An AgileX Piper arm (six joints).
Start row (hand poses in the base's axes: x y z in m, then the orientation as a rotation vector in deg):
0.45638 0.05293 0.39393 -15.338 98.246 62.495
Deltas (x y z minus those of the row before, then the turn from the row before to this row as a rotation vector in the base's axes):
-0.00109 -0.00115 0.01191 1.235 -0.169 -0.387
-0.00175 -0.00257 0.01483 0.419 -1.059 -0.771
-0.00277 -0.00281 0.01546 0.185 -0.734 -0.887
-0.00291 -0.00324 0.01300 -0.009 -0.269 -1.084
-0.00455 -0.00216 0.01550 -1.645 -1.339 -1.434
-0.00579 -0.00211 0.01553 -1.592 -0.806 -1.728
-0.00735 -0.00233 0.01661 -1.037 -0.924 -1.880
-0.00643 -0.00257 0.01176 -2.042 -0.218 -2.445
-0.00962 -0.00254 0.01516 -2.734 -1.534 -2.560
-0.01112 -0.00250 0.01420 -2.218 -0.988 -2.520
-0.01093 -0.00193 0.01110 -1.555 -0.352 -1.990
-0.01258 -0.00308 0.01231 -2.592 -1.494 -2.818
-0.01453 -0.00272 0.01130 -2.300 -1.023 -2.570
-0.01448 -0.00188 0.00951 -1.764 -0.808 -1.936
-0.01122 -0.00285 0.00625 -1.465 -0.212 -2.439
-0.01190 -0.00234 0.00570 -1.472 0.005 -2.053
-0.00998 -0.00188 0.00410 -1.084 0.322 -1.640
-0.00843 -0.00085 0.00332 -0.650 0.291 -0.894
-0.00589 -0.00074 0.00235 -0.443 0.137 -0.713
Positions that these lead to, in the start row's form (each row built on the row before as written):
0.45529 0.05178 0.40584 -14.305 97.355 63.184
0.45354 0.04921 0.42067 -13.911 96.137 62.651
0.45077 0.04640 0.43613 -13.403 95.339 61.934
0.44786 0.04316 0.44913 -12.620 95.054 61.042
0.44331 0.04100 0.46463 -13.138 94.702 58.281
0.43752 0.03889 0.48016 -13.112 94.760 55.488
0.43017 0.03656 0.49677 -12.635 94.389 53.003
0.42374 0.03399 0.50853 -12.063 95.107 49.456
0.41412 0.03145 0.52369 -12.389 94.847 44.957
0.40300 0.02895 0.53789 -12.178 94.808 41.039
0.39207 0.02702 0.54899 -11.727 95.064 38.198
0.37949 0.02394 0.56130 -11.664 94.547 33.666
0.36496 0.02122 0.57260 -11.462 94.311 29.661
0.35048 0.01934 0.58211 -11.337 94.062 26.619
0.33926 0.01649 0.58836 -10.448 94.293 23.539
0.32736 0.01415 0.59406 -9.844 94.687 20.777
0.31738 0.01227 0.59816 -9.240 95.272 18.686
0.30895 0.01142 0.60148 -8.938 95.707 17.509
0.30306 0.01068 0.60383 -8.653 95.942 16.620

